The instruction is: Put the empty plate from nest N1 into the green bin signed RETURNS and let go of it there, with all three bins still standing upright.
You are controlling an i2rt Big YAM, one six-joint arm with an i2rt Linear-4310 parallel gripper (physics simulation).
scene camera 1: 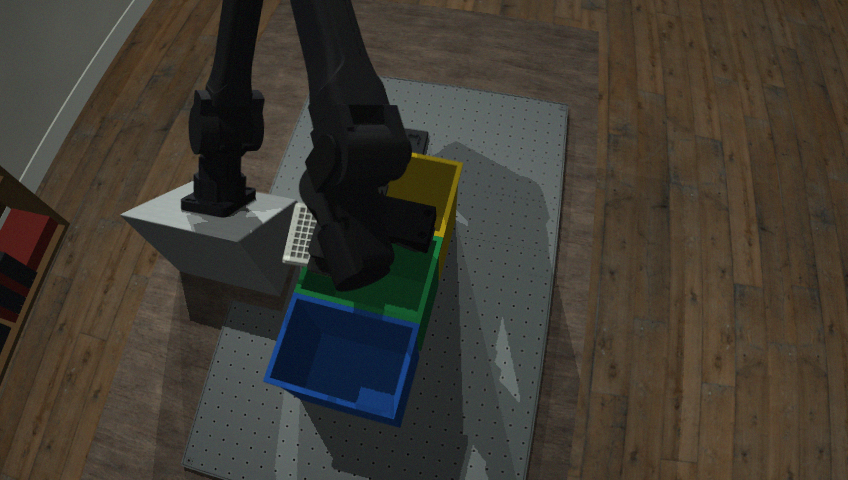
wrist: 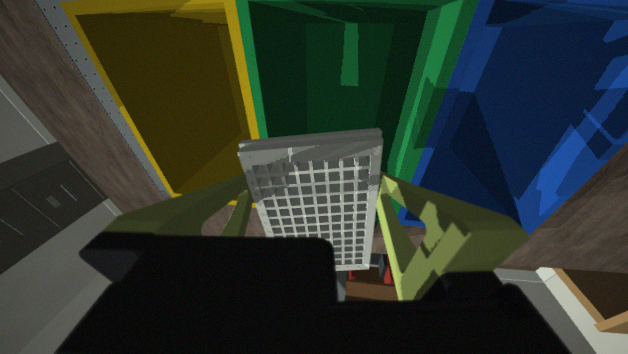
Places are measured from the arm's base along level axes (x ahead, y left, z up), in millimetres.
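Pixels of known places: gripper, fingertip midpoint: [wrist: 314, 177]; arm's base, origin of the base link: [scene camera 1: 219, 202].
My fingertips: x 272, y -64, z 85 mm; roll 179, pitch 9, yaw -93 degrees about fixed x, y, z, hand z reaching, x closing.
Observation:
Ahead of a thing's pixels: the offset from my fingertips to its middle. Level surfaces: height alone.
The plate {31 mm back, 3 mm right, 8 mm up} [scene camera 1: 300, 231] [wrist: 320, 200], pale grey with a grid of square wells, is held between the two yellow-green fingers of my gripper [wrist: 314, 177], which is shut on it. In the wrist view its far edge overlaps the near end of the green bin {15 mm ahead, 15 mm right, 122 mm down} [wrist: 345, 110]. In scene camera 1 the plate sticks out to the left of the arm's wrist, above the left edge of the green bin [scene camera 1: 410, 279]; the arm hides the rest of the plate and the fingertips. The green bin stands upright. Its sign does not show.
The yellow bin {22 mm ahead, 115 mm left, 122 mm down} [scene camera 1: 422, 184] [wrist: 165, 95] and the blue bin {8 mm ahead, 145 mm right, 122 mm down} [scene camera 1: 363, 362] [wrist: 480, 110] stand upright on either side of the green one, on a perforated grey board {211 mm down} [scene camera 1: 505, 285]. A grey block [scene camera 1: 238, 255] stands left of the bins. A dark flat object {56 mm back, 287 mm left, 204 mm down} [scene camera 1: 418, 140] lies behind the yellow bin.

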